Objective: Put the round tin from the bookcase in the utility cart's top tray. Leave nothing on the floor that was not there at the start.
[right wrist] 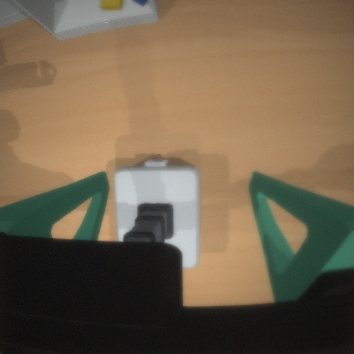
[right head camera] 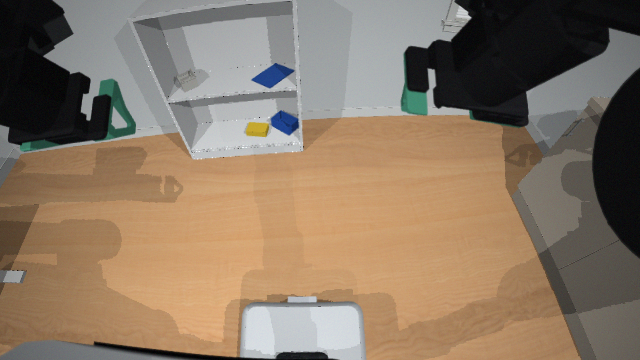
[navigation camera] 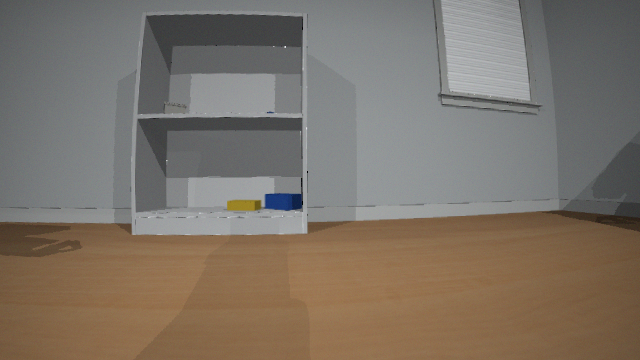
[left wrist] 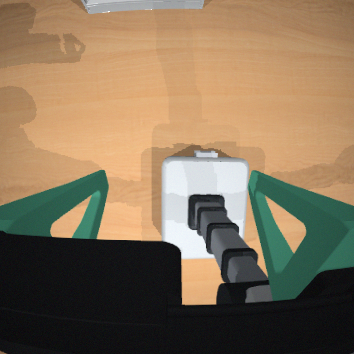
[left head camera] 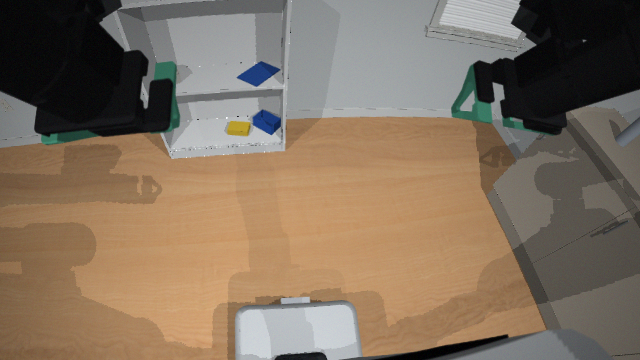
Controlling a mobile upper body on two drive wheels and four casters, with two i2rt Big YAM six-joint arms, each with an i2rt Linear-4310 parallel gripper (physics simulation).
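Frame: origin at the left arm's base, x down, y right, z back, level; millimetres.
Where they show: left gripper, fingertip midpoint: [right head camera: 106,132] [left wrist: 177,177] [left head camera: 140,125]; right gripper, fingertip midpoint: [right wrist: 178,178] [right head camera: 438,110] [left head camera: 479,117].
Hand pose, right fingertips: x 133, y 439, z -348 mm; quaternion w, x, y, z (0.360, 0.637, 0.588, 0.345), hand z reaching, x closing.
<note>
After its pixels a point has its place.
The white bookcase [left head camera: 223,85] {x 862, y -133, z -1390 mm} stands against the back wall, across the wooden floor; it also shows in the navigation view [navigation camera: 221,123] {x 882, y -206, z -1458 mm}. A small grey object [right head camera: 186,79] {x 787, y -435, z -1413 mm} sits at the left of its upper shelf, also seen in the navigation view [navigation camera: 175,108] {x 812, y -425, z -1416 mm}; I cannot tell whether it is round. My left gripper [left head camera: 116,113] and my right gripper [left head camera: 492,111] {x 133, y 439, z -348 mm} are raised high at either side, both open and empty. The wrist views show the left gripper's [left wrist: 177,175] and the right gripper's [right wrist: 179,177] green fingers spread wide above the floor and my base.
A flat blue item [left head camera: 258,73] {x 854, y 55, z -1488 mm} lies on the upper shelf. A yellow block [left head camera: 238,128] {x 1265, y -93, z -1455 mm} and a blue box [left head camera: 266,121] {x 1308, y 90, z -1564 mm} sit on the bottom shelf. A grey flat-topped unit [left head camera: 577,214] {x 818, y 1678, z -474 mm} stands at the right. My white base [left head camera: 297,328] {x 1150, y 224, z -211 mm} is at the bottom. A window [navigation camera: 487,51] {x 207, y 1557, z -1799 mm} is at the right.
</note>
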